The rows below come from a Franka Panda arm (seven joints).
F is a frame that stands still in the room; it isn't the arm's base.
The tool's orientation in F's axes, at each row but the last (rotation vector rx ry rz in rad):
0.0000, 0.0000, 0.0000
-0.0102, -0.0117, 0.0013
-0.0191, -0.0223, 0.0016
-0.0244, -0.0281, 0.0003
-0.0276, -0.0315, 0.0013
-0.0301, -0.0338, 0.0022
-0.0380, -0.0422, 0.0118
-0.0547, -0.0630, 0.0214
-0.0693, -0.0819, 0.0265
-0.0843, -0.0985, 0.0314
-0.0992, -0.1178, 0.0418
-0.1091, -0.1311, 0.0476
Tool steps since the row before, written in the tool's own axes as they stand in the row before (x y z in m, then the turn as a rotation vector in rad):
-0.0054, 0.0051, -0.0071, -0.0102, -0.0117, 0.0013
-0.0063, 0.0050, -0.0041, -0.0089, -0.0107, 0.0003
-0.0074, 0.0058, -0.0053, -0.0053, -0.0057, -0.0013
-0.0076, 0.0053, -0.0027, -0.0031, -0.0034, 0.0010
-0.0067, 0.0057, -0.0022, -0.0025, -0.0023, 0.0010
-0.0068, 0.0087, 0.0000, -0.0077, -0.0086, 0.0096
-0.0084, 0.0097, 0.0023, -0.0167, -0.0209, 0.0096
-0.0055, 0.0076, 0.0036, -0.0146, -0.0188, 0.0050
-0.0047, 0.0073, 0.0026, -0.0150, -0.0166, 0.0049
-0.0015, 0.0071, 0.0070, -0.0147, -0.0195, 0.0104
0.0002, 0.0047, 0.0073, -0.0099, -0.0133, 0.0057
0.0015, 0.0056, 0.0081, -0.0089, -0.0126, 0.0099
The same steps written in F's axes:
-0.0054, 0.0051, -0.0071, -0.0102, -0.0117, 0.0013
-0.0063, 0.0049, -0.0042, -0.0089, -0.0107, 0.0003
-0.0073, 0.0057, -0.0056, -0.0053, -0.0057, -0.0013
-0.0075, 0.0052, -0.0030, -0.0031, -0.0034, 0.0010
-0.0066, 0.0056, -0.0026, -0.0025, -0.0023, 0.0010
-0.0068, 0.0087, -0.0005, -0.0080, -0.0083, 0.0096
-0.0086, 0.0097, 0.0016, -0.0169, -0.0207, 0.0097
-0.0059, 0.0077, 0.0028, -0.0145, -0.0188, 0.0051
-0.0051, 0.0073, 0.0017, -0.0150, -0.0167, 0.0048
-0.0024, 0.0076, 0.0062, -0.0151, -0.0191, 0.0106
-0.0008, 0.0054, 0.0068, -0.0100, -0.0131, 0.0058
0.0002, 0.0065, 0.0075, -0.0096, -0.0120, 0.0100

